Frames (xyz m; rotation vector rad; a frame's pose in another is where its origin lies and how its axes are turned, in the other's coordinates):
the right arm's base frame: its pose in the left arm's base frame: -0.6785 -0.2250 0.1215 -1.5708 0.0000 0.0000
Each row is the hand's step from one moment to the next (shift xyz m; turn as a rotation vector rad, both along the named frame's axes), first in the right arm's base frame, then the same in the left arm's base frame.
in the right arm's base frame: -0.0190 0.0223 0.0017 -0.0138 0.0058 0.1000
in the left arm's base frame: -0.0190 0.0017 -0.0223 -0.0138 0.1000 -0.0058
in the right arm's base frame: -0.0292 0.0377 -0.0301 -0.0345 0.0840 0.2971
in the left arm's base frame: -0.0292 -0.0301 -0.0377 -0.0345 0.2971 -0.0840
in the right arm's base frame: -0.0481 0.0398 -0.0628 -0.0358 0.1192 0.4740
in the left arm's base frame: -0.0481 -0.0628 -0.0398 -0.0358 0.4740 -0.1192
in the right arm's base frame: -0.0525 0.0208 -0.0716 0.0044 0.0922 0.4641
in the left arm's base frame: -0.0525 -0.0716 -0.0208 0.0044 0.4641 -0.0922
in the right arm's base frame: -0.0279 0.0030 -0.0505 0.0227 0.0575 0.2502
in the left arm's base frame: -0.0279 -0.0505 -0.0030 0.0227 0.2502 -0.0575
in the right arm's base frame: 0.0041 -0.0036 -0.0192 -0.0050 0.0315 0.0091
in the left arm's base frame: 0.0041 -0.0192 0.0036 -0.0050 0.0091 -0.0315
